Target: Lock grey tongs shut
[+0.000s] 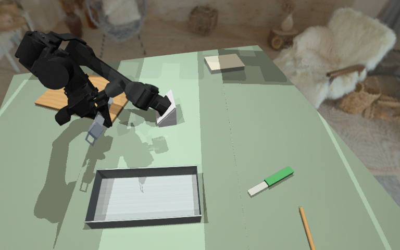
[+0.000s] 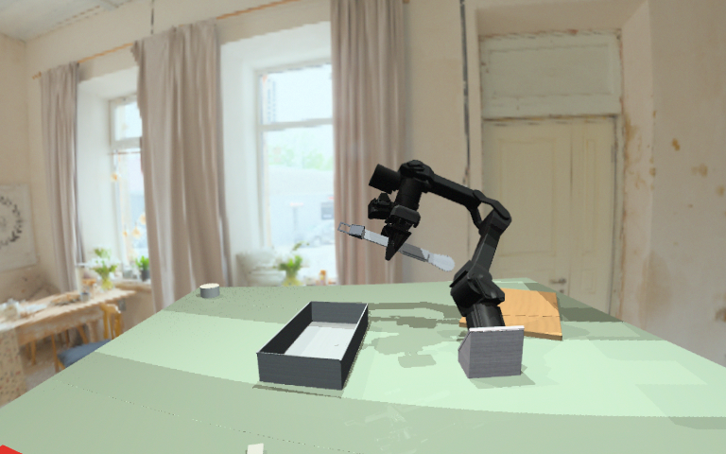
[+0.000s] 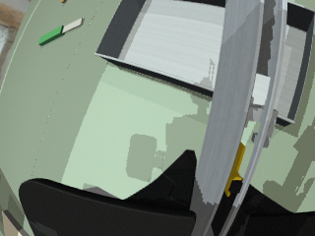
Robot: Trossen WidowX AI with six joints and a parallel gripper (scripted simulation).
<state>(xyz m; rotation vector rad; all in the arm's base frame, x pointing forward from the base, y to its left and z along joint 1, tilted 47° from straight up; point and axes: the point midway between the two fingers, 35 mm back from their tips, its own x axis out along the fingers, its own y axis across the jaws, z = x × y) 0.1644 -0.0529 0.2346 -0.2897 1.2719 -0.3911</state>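
Right now the yellow lock piece is 40 mm above my gripper tip and 20 mm to the right of it. Also, from my gripper tip: dark roasting tin (160 mm below, 160 mm ahead, 40 mm to the left); wooden board (390 mm behind, 180 mm below, 70 mm to the right); cream block (590 mm to the left, 400 mm behind, 170 mm below).
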